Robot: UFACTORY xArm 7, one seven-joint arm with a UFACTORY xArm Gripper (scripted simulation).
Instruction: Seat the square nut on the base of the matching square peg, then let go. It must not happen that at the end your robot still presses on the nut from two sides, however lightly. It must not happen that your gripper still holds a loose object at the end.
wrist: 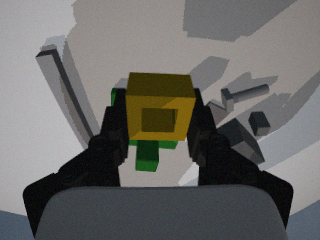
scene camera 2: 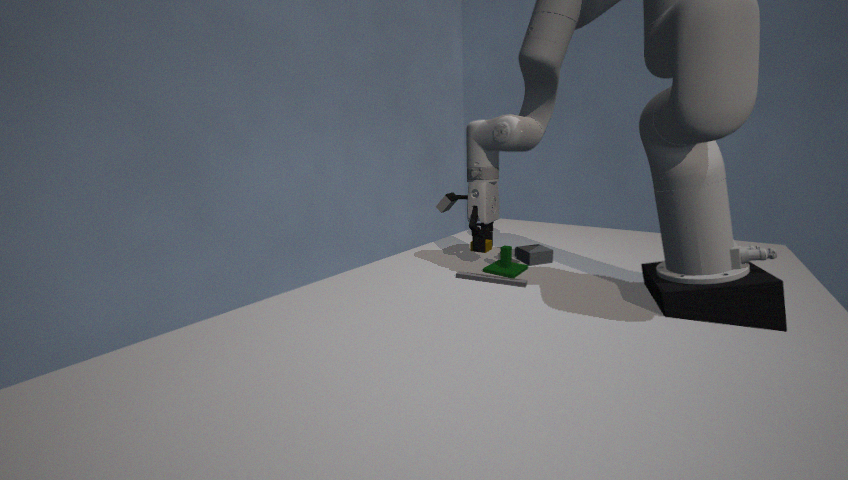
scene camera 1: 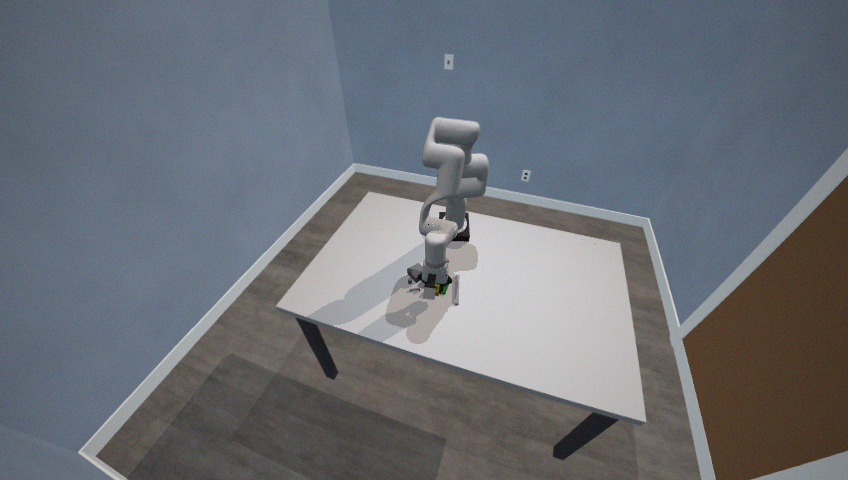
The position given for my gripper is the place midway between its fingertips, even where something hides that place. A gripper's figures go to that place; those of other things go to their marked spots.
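Grey block (wrist: 241, 140), 0.21 m from the lens. My gripper (wrist: 157, 103), 0.14 m from the lens.
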